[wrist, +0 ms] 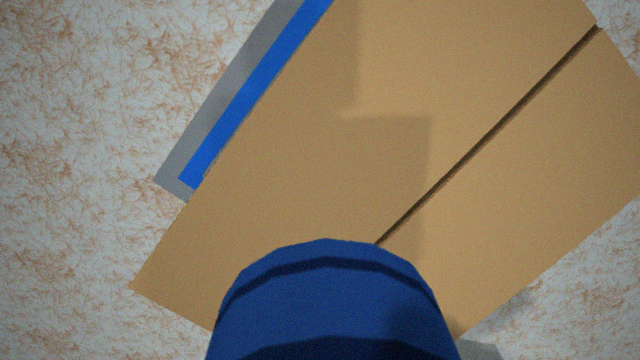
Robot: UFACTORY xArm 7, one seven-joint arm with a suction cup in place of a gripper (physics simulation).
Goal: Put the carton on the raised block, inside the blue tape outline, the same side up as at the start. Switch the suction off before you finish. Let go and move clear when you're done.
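Frame: origin at the arm's base, x right, y ahead, z up, level; millimetres.
Seen in the pictures: hand at its tool point: (328, 326).
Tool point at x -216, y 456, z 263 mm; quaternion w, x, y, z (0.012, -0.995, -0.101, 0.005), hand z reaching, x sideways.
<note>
Pixels of each thing's middle, then the offset from my tool point to it. "*": a spot on its surface instead.
- brown carton at the middle of its body: (370, 161) dx +31, dy -16, dz -129 mm
- blue tape outline at a spot on its surface: (255, 85) * dx -43, dy +2, dz -193 mm
- raised block at a spot on its surface: (175, 162) * dx -98, dy -63, dz -194 mm
The brown carton (280, 170) fills the middle and right of the wrist view, with a dark seam running up its right half. Along its left edge shows a strip of the blue tape outline (255, 85), and outside that the grey rim of the raised block (175, 162). The carton's near left corner shows past the block's corner, so it overlaps the tape end there. The carton's underside and the other tape sides are hidden. My dark blue suction cup (327, 300) is at the bottom centre, above the carton and seemingly apart from it, holding nothing.
The pale, brown-flecked table surface (75, 150) shows at the left and at the right corners. A small grey shape (481, 350) shows at the bottom right beside the cup; I cannot tell what it is. Shadows fall across the carton's top.
</note>
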